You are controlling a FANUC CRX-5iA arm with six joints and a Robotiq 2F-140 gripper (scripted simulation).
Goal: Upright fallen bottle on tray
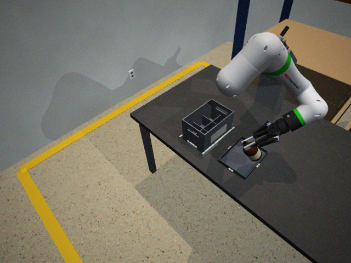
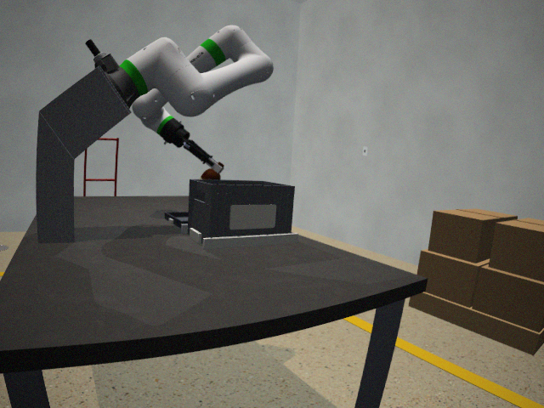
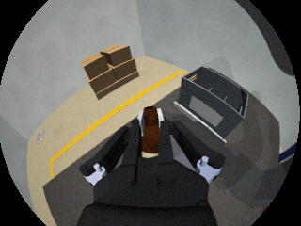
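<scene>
My hand is 10 mm past the brown bottle, 10 mm to the right of it and 60 mm above it. Also, from my hand: dark crate: 20 mm ahead, 320 mm to the right, 130 mm below; then dark tray: 50 mm behind, 50 mm to the right, 200 mm below.
</scene>
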